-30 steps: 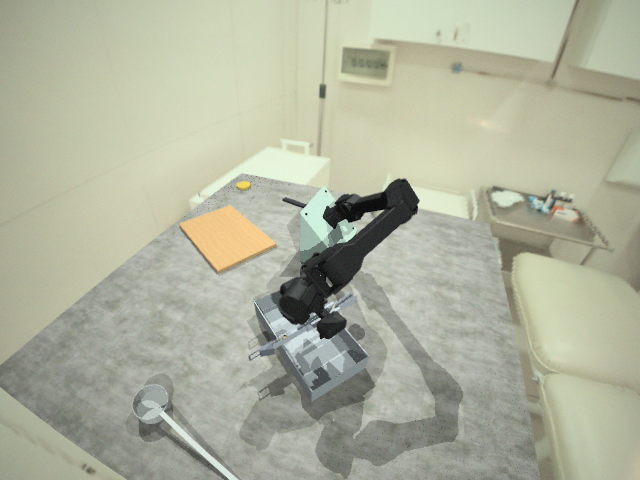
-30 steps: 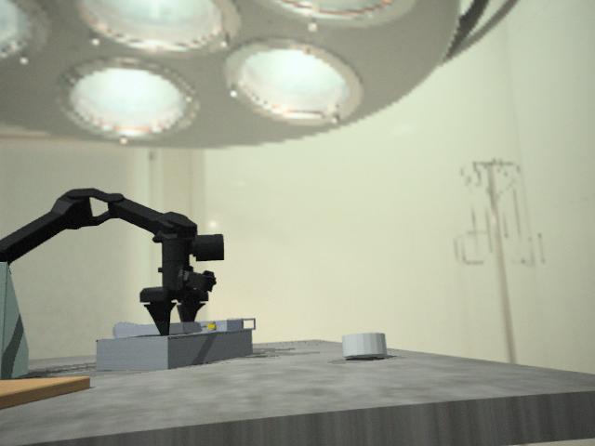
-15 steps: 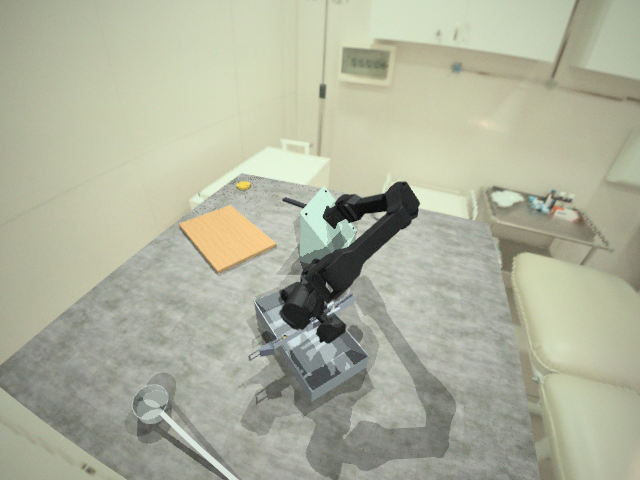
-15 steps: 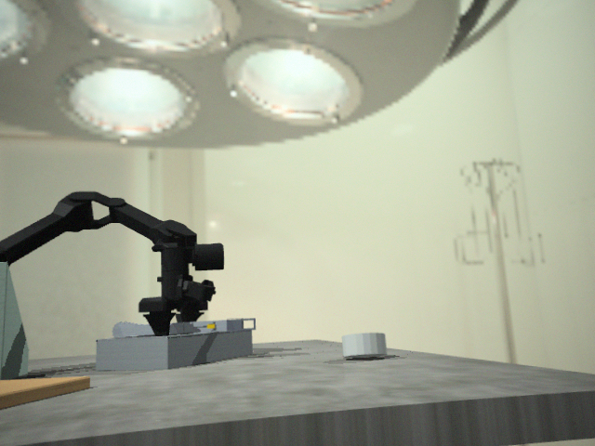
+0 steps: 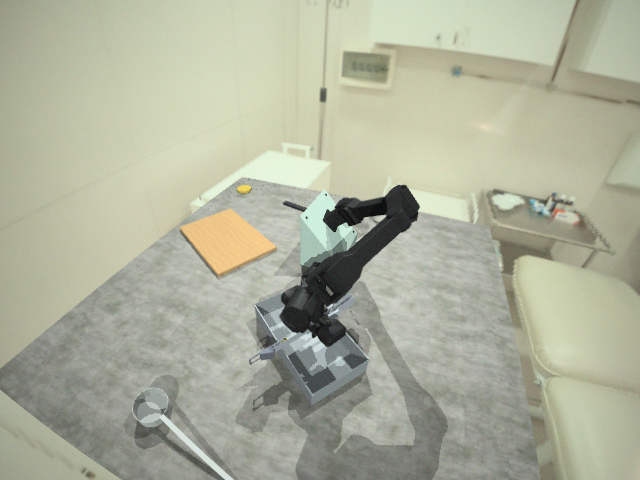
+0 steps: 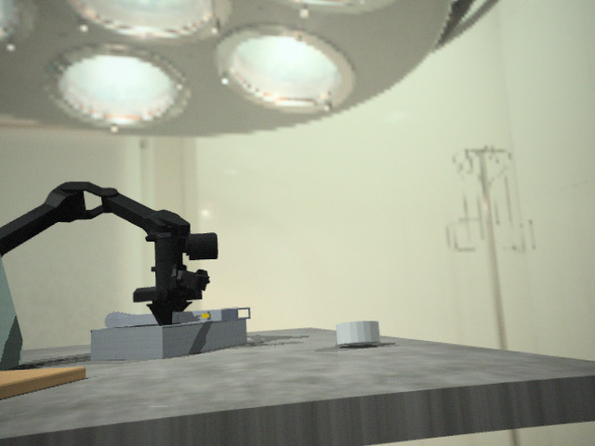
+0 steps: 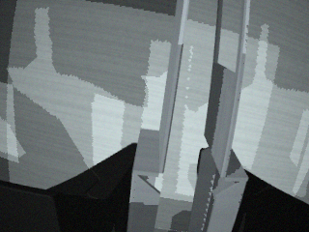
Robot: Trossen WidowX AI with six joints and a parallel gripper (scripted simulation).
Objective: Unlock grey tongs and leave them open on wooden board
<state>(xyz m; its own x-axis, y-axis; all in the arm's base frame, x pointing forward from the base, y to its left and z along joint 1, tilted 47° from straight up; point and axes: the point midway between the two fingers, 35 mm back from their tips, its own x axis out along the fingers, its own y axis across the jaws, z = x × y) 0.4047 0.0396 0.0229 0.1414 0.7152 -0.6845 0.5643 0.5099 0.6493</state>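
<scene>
Right now my gripper tip is 10 mm short of the grey roasting tin and 10 mm to the left of it. Also, from my gripper tip: wooden board: 340 mm behind, 450 mm to the right, 20 mm below.
</scene>
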